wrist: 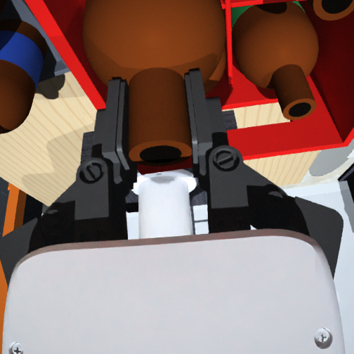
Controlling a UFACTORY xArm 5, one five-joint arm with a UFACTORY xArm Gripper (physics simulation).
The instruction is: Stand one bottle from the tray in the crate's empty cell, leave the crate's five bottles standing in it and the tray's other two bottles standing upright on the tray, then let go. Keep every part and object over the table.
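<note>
My gripper is shut on the neck of a brown bottle. The bottle's neck points toward the camera, and its wide body is over or in the left front cell of the red crate. Its base is hidden, so I cannot tell whether it touches the crate floor. A second brown bottle is in the crate to the right of a thin red divider, with a little green behind it. Part of another bottle shows at the top right. A brown bottle with a blue band shows at the left, by a dark grey edge, perhaps the tray's.
The crate's left wall runs close beside the held bottle. The pale wooden table top shows at the left and in front of the crate. An orange bar stands at the lower left. A white surface with a grey round patch lies at the right.
</note>
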